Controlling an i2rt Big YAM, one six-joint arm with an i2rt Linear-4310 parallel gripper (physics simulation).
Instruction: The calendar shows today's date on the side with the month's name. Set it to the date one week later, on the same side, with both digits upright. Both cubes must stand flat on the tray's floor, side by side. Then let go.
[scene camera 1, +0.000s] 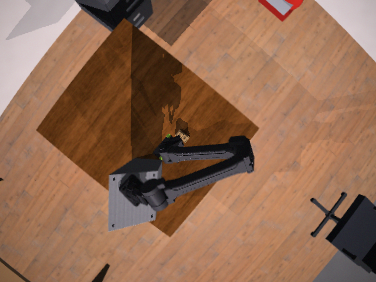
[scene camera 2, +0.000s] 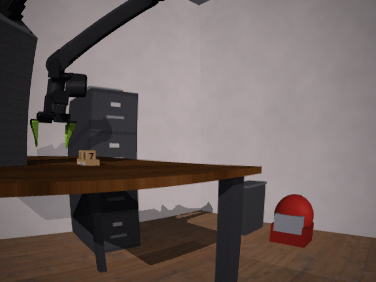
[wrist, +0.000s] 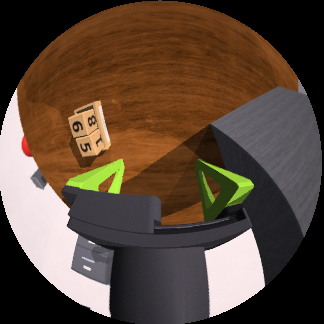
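The wooden calendar tray stands on the table. Its white label strip faces right in the wrist view. Two cubes sit in it side by side. One cube shows 6 on top, 8 on the label side, and 7 on its end in the scene camera 2 view. The other cube shows 5 on top and what looks like 1 on the label side. From that side they seem to read 18, apparently upright. Both look flat. My gripper is wide open, above and beside the calendar, touching neither cube.
The arm's dark base block stands at the table's edge, to the right in the wrist view. Beyond the wooden table are a grey filing cabinet and a red bin on the floor.
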